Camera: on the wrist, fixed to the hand. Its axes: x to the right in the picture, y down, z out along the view.
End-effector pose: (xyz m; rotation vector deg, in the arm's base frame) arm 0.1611 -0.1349 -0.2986 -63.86 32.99 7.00
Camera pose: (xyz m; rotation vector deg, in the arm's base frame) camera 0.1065 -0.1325 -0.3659 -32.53 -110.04 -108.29
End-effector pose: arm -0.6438 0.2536 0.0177 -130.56 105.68 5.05
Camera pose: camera -0.7240 0.2439 0.0492 -96.71 -116.55 5.97
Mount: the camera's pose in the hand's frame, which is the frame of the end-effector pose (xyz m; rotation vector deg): -0.0135 0.0760 -0.0394 13.92 -42.57 -169.79
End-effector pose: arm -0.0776 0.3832 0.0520 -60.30 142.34 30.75
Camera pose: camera -0.1330 0.4211 0.1068 -115.25 -51.37 -22.73
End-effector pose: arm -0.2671 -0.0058 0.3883 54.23 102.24 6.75
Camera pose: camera -0.2572 0.0509 0.4531 -103.62 45.58 -105.65
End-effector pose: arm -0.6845 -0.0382 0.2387 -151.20 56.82 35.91
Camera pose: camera -0.7327 -0.1013 0.2733 -44.42 -128.99 11.58
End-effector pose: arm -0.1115 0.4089 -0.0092 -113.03 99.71 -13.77
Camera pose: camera -0.1981 0.4075 -0.0085 -107.21 -123.01 -19.53
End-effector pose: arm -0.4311 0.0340 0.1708 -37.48 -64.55 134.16
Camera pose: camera -0.4120 0.0067 0.0908 76.43 -29.22 -12.34
